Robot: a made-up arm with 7 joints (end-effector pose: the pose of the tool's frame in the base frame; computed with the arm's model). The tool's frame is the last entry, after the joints. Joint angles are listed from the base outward.
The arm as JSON. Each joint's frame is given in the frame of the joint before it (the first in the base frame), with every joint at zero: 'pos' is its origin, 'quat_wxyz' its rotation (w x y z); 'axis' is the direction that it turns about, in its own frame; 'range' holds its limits. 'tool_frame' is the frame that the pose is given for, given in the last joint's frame.
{
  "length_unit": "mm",
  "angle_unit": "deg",
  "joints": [
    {
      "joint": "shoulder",
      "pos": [
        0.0,
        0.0,
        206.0
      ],
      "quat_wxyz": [
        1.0,
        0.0,
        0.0,
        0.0
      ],
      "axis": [
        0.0,
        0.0,
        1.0
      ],
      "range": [
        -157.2,
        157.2
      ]
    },
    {
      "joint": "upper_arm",
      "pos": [
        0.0,
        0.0,
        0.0
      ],
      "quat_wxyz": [
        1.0,
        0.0,
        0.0,
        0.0
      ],
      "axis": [
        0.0,
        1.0,
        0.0
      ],
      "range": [
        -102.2,
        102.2
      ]
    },
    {
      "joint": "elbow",
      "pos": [
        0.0,
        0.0,
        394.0
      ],
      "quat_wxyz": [
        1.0,
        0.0,
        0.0,
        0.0
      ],
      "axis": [
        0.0,
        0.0,
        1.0
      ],
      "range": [
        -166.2,
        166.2
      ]
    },
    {
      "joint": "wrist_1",
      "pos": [
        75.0,
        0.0,
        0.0
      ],
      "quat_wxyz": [
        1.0,
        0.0,
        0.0,
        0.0
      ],
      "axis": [
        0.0,
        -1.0,
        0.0
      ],
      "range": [
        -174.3,
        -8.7
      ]
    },
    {
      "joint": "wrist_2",
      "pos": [
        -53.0,
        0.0,
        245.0
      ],
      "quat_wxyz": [
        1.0,
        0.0,
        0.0,
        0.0
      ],
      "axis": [
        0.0,
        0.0,
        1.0
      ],
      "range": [
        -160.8,
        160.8
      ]
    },
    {
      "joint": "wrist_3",
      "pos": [
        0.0,
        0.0,
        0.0
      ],
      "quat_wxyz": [
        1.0,
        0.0,
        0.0,
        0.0
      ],
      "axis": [
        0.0,
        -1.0,
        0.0
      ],
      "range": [
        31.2,
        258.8
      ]
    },
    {
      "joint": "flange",
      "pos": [
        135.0,
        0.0,
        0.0
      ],
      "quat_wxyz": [
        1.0,
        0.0,
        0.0,
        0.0
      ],
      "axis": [
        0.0,
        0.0,
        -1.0
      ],
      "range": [
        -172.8,
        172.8
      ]
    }
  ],
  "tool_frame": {
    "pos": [
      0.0,
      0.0,
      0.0
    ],
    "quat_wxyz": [
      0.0,
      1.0,
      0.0,
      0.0
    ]
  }
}
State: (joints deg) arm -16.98 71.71 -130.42 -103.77 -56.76 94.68 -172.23
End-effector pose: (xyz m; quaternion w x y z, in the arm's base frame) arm 0.1373 -0.4125 0.5944 0.6674 -0.5475 0.0305 0.5038
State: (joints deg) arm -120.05 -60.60 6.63 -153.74 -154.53 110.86 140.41
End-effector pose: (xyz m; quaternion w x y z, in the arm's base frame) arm 0.0111 -0.0789 0.4505 0.9384 0.0549 -0.2608 0.2201
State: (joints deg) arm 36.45 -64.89 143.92 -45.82 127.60 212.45 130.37
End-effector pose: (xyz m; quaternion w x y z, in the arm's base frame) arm -0.5227 -0.1415 0.3135 0.0764 0.6819 -0.3894 -0.6144
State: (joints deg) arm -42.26 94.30 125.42 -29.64 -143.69 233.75 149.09
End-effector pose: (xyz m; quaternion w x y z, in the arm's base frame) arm 0.4460 -0.2747 0.2944 0.8481 -0.1807 0.1812 -0.4639
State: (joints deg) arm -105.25 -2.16 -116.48 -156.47 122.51 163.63 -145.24
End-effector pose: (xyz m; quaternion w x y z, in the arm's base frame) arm -0.0550 0.2010 0.3272 0.2990 -0.1388 -0.9436 -0.0303
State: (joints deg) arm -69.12 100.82 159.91 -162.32 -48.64 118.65 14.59
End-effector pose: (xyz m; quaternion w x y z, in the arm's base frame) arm 0.0915 -0.1014 0.4632 0.2771 -0.6086 -0.6075 -0.4287
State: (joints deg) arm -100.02 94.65 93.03 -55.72 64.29 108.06 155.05
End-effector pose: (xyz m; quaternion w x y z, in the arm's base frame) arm 0.2250 -0.7093 0.1328 0.5757 0.1826 0.1441 0.7839
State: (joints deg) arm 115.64 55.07 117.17 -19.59 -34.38 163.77 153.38
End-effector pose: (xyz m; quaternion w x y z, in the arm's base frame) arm -0.2202 0.4967 0.6754 0.0583 0.4201 -0.2082 -0.8814
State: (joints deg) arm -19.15 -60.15 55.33 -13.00 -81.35 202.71 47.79
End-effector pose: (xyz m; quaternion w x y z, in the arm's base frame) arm -0.4886 0.2860 0.4398 0.0516 -0.4929 0.3592 0.7908
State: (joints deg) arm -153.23 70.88 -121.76 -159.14 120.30 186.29 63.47
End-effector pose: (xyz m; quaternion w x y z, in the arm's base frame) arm -0.1230 0.0060 0.4272 0.6728 -0.5194 0.5219 -0.0718
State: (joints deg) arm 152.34 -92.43 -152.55 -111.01 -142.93 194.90 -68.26
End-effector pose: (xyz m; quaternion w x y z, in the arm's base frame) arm 0.3192 0.0432 0.0064 0.1101 0.0746 -0.9026 -0.4095
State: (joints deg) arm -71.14 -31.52 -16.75 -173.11 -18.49 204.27 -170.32
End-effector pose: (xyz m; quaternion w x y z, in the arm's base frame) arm -0.0021 -0.1155 0.5380 0.4351 0.5438 0.6603 -0.2809
